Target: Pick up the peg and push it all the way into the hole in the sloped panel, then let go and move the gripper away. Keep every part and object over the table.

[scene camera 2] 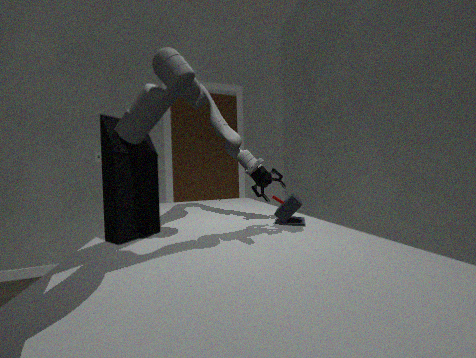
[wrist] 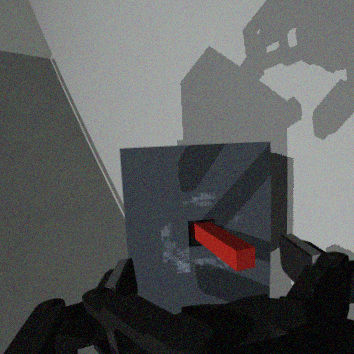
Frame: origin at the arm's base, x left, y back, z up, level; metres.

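Where they show: gripper, fingertip midpoint: [scene camera 2: 277, 194] [wrist: 207, 262]; arm's base, origin of the base link: [scene camera 2: 129, 133].
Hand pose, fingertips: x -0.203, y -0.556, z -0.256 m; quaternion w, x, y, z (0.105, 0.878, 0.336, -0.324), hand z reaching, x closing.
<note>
Things, the pixels of their top centre, and the offset from my fingertips. "pt": a spot on its surface instead. Level surfaces: height alone.
- red peg, middle of its top: [wrist: 190, 250] [scene camera 2: 280, 195] dx -0.013, dy -0.005, dz -0.002 m
- sloped grey panel, middle of its top: [wrist: 138, 242] [scene camera 2: 289, 193] dx -0.045, dy -0.028, dz +0.005 m
- hole, surface spot: [wrist: 192, 235] pt dx -0.030, dy -0.023, dz -0.037 m
- flat dark base, surface spot: [scene camera 2: 297, 221] pt dx -0.087, dy -0.026, dz -0.111 m
- light table, its level: dz -0.119 m
The red peg [scene camera 2: 278, 200] [wrist: 225, 246] stands out from the square hole in the sloped grey panel [scene camera 2: 289, 208] [wrist: 150, 190]. Its far end is at the hole and a long part sticks out toward the wrist camera; how deep it sits is hidden. Dark gaps of the hole [wrist: 192, 235] show at the peg's left and upper side. My gripper [scene camera 2: 276, 193] [wrist: 207, 262] is open and empty, just above the peg's free end in the scene view. In the wrist view one finger is on each side of the peg, both apart from it.
The panel stands tilted on a flat dark base [scene camera 2: 297, 221] on the light table [scene camera 2: 280, 295]. The table edge [wrist: 86, 134] runs close by the panel's left side in the wrist view. A black pedestal [scene camera 2: 131, 195] stands under the arm, with a brown door [scene camera 2: 205, 150] behind it.
</note>
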